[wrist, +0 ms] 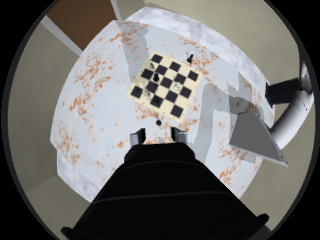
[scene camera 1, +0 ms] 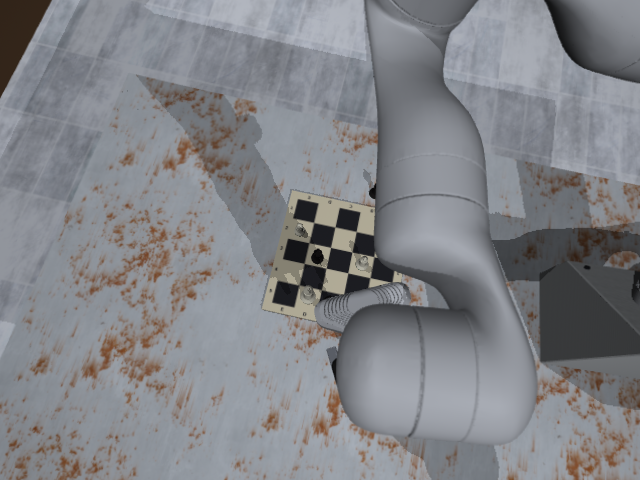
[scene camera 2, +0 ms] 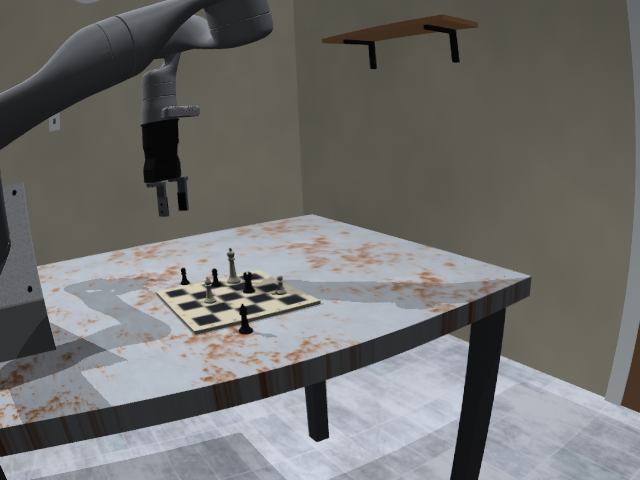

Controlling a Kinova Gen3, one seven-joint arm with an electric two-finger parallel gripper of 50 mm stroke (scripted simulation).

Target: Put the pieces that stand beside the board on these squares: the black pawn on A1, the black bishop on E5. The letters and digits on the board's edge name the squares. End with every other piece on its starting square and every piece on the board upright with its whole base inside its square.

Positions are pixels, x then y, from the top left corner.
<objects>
chessboard: wrist 174, 104; scene camera 1; scene camera 2
same spot on chessboard: (scene camera 1: 344, 231) = (scene camera 2: 244, 305)
</objects>
